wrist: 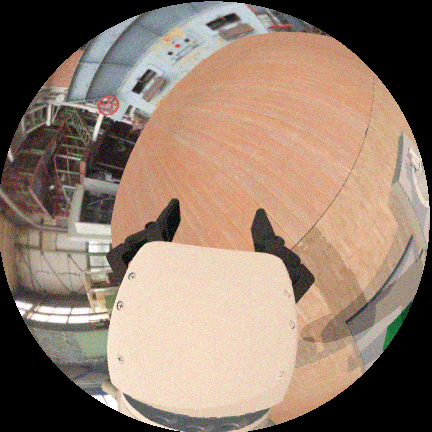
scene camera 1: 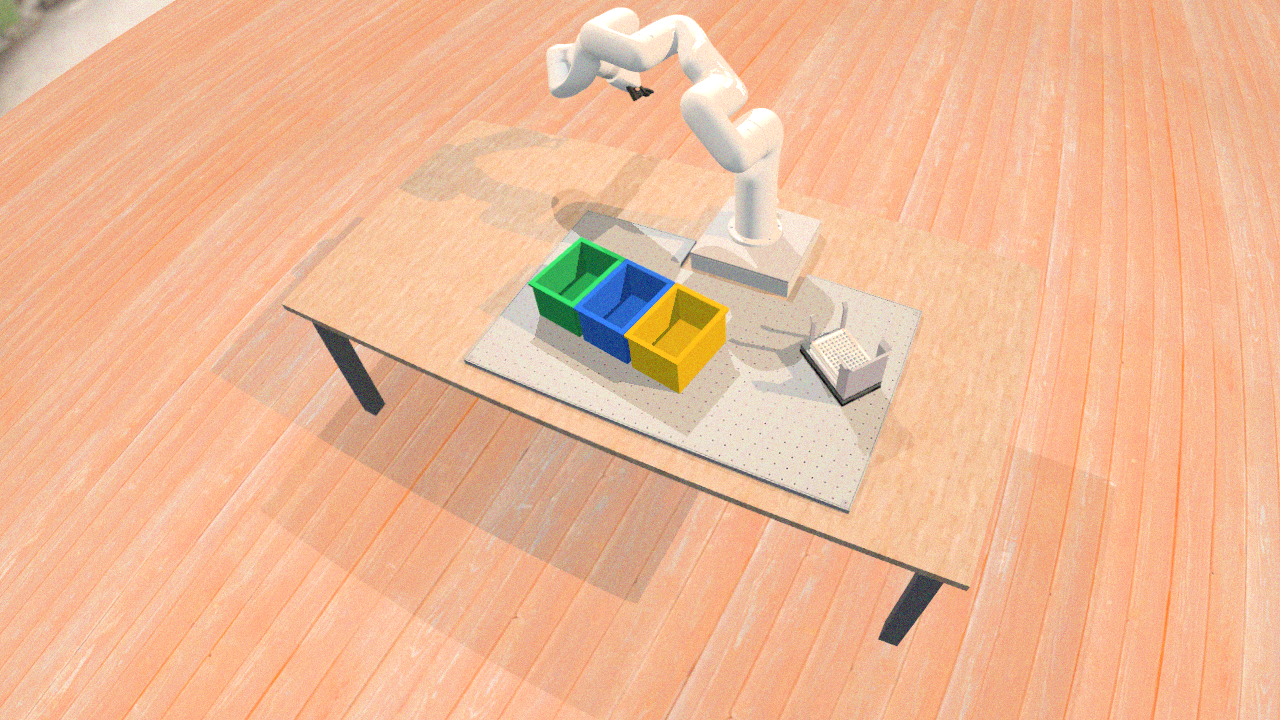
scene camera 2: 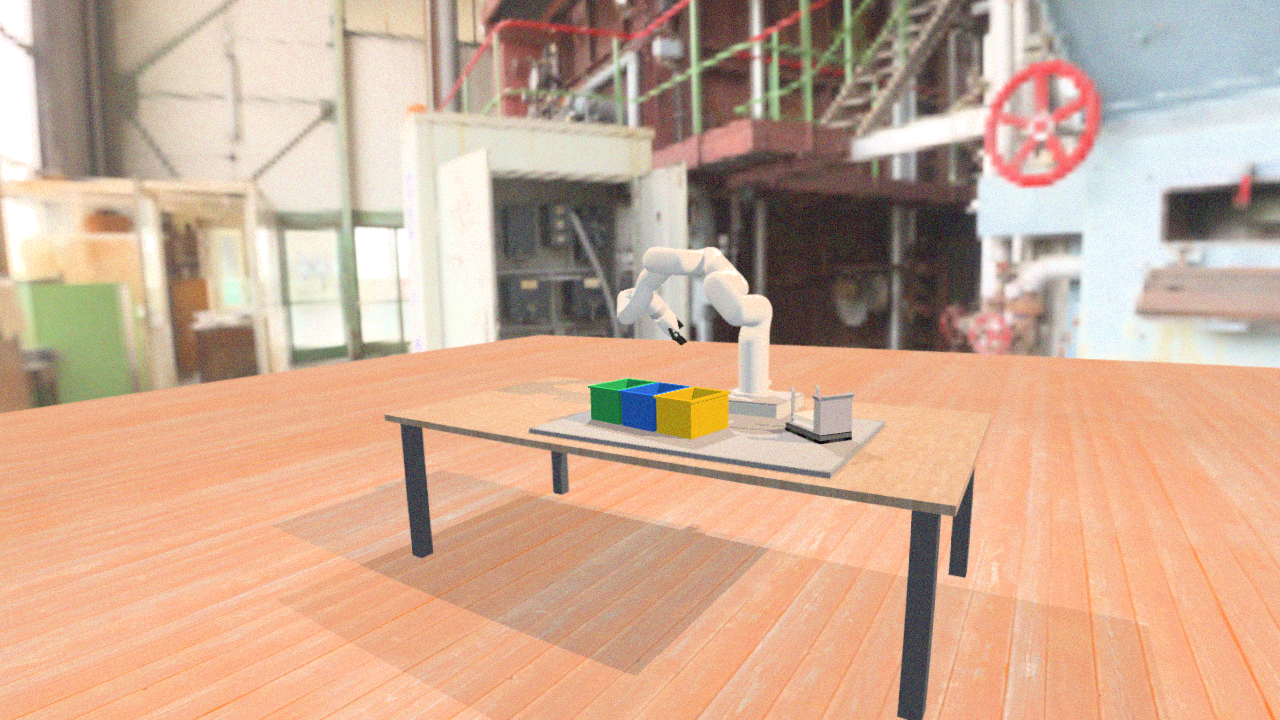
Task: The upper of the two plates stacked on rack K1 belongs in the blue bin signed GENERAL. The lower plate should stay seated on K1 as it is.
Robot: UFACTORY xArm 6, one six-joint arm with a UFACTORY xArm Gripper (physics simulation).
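Pixels of known places: gripper, fingertip midpoint: [wrist: 216, 213] [scene camera 1: 646, 78] [scene camera 2: 682, 335]; arm's base, link origin: [scene camera 1: 755, 229] [scene camera 2: 753, 394].
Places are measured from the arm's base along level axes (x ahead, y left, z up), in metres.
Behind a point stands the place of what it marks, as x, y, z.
Observation:
Rack K1 [scene camera 1: 862, 377] @(0.325, 0.374, 0.037) [scene camera 2: 834, 417] @(0.321, 0.376, 0.030) has pale upright corner guards and a dark base, and stands at the right of the board. A white plate [scene camera 1: 840, 351] @(0.269, 0.309, 0.018) with a grid of wells lies in it; I cannot make out the two stacked plates separately. The blue bin [scene camera 1: 603, 330] @(0.445, -0.126, 0.039) [scene camera 2: 639, 410] @(0.446, -0.124, 0.020) stands between the green and yellow bins; its inside looks empty in scene camera 1, and no sign is readable. My gripper [scene camera 1: 644, 91] @(-0.304, -0.456, 0.144) [scene camera 2: 682, 333] @(-0.304, -0.456, 0.144) [wrist: 216, 213] @(-0.304, -0.456, 0.144) is open and empty, high above the table's far side, behind the bins and far from the rack. Rack K1 does not show in the wrist view.
The green bin [scene camera 1: 556, 305] @(0.428, -0.255, 0.036) [scene camera 2: 605, 405] @(0.428, -0.257, 0.017) [wrist: 398, 327] and the yellow bin [scene camera 1: 657, 361] @(0.463, 0.007, 0.035) [scene camera 2: 691, 418] @(0.468, 0.055, 0.022) touch the blue bin's sides. The bins and rack stand on a perforated board [scene camera 1: 769, 447] @(0.502, 0.264, -0.032) [scene camera 2: 760, 454] @(0.506, 0.265, -0.032). The arm's base block [scene camera 1: 741, 270] @(0.131, 0.026, -0.006) [scene camera 2: 757, 409] @(0.130, 0.077, -0.016) stands behind, between bins and rack.

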